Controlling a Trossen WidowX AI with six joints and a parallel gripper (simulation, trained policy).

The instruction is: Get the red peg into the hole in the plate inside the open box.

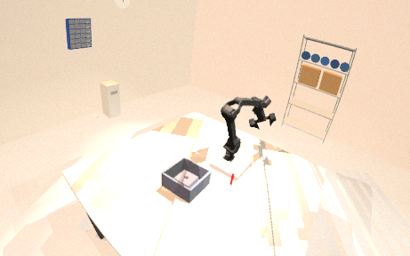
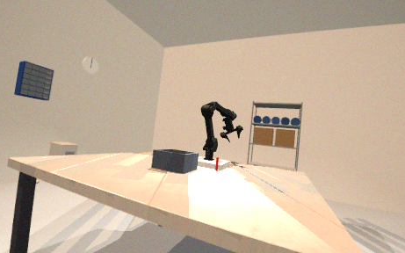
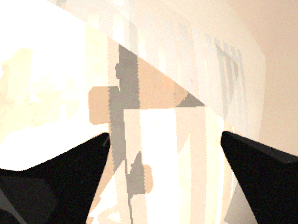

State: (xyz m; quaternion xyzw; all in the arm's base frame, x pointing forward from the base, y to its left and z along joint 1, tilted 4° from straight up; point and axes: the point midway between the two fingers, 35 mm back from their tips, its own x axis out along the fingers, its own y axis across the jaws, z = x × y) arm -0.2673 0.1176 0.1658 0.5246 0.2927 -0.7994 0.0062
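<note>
The red peg is 45 cm ahead of my gripper tip, 16 cm below it and 3 cm to the right of it. From my gripper tip the other things lie so: dark grey box: 61 cm ahead, 23 cm to the right, 17 cm below.
</note>
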